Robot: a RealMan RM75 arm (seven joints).
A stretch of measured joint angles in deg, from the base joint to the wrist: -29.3 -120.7 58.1 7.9 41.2 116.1 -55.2; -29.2 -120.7 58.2 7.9 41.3 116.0 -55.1; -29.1 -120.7 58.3 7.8 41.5 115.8 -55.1; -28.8 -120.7 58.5 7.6 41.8 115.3 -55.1; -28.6 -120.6 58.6 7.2 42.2 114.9 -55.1; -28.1 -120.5 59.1 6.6 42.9 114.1 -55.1; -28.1 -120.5 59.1 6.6 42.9 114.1 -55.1; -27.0 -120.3 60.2 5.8 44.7 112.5 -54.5; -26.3 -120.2 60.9 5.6 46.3 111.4 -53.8; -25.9 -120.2 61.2 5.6 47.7 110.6 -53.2; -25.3 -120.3 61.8 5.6 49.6 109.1 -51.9; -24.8 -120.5 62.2 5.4 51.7 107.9 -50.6; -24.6 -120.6 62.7 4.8 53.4 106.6 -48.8; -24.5 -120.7 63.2 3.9 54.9 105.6 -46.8; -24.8 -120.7 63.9 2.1 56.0 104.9 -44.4; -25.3 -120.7 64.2 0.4 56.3 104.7 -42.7; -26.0 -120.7 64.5 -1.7 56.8 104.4 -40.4; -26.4 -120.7 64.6 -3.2 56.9 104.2 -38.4; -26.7 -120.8 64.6 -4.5 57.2 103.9 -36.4; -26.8 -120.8 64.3 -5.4 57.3 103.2 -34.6; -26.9 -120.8 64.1 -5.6 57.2 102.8 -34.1; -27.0 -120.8 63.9 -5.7 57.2 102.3 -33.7
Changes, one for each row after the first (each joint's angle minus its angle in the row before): 0.1 0.0 0.1 0.0 0.1 -0.1 0.1; 0.1 0.0 0.1 -0.1 0.2 -0.2 0.0; 0.3 0.0 0.2 -0.2 0.3 -0.5 0.0; 0.2 0.1 0.1 -0.4 0.4 -0.4 0.0; 0.5 0.1 0.5 -0.6 0.7 -0.8 0.0; 0.0 0.0 0.0 0.0 0.0 0.0 0.0; 1.1 0.2 1.1 -0.8 1.8 -1.6 0.6; 0.7 0.1 0.7 -0.2 1.6 -1.1 0.7; 0.4 0.0 0.3 0.0 1.4 -0.8 0.6; 0.6 -0.1 0.6 0.0 1.9 -1.5 1.3; 0.5 -0.2 0.4 -0.2 2.1 -1.2 1.3; 0.2 -0.1 0.5 -0.6 1.7 -1.3 1.8; 0.1 -0.1 0.5 -0.9 1.5 -1.0 2.0; -0.3 0.0 0.7 -1.8 1.1 -0.7 2.4; -0.5 0.0 0.3 -1.7 0.3 -0.2 1.7; -0.7 0.0 0.3 -2.1 0.5 -0.3 2.3; -0.4 0.0 0.1 -1.5 0.1 -0.2 2.0; -0.3 -0.1 0.0 -1.3 0.3 -0.3 2.0; -0.1 0.0 -0.3 -0.9 0.1 -0.7 1.8; -0.1 0.0 -0.2 -0.2 -0.1 -0.4 0.5; -0.1 0.0 -0.2 -0.1 0.0 -0.5 0.4
